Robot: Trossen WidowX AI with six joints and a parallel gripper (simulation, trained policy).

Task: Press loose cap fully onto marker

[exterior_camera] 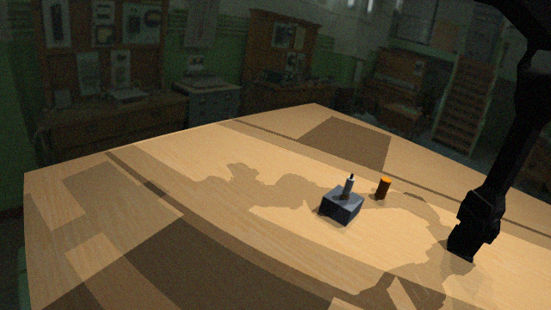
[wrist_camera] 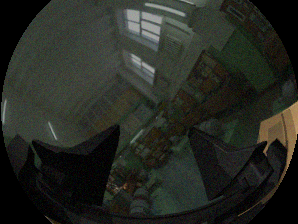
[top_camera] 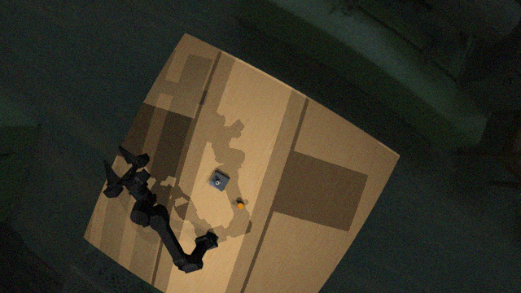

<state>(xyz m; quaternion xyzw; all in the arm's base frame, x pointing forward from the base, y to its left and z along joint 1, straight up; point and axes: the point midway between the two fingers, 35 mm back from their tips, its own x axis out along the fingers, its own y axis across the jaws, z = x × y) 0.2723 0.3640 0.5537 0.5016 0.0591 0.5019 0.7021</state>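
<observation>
My gripper tip is now 54 cm above the orange cap, 43 cm to the left of it and 5 cm past it. Also, from my gripper tip: holder block 55 cm below, 29 cm to the right.
</observation>
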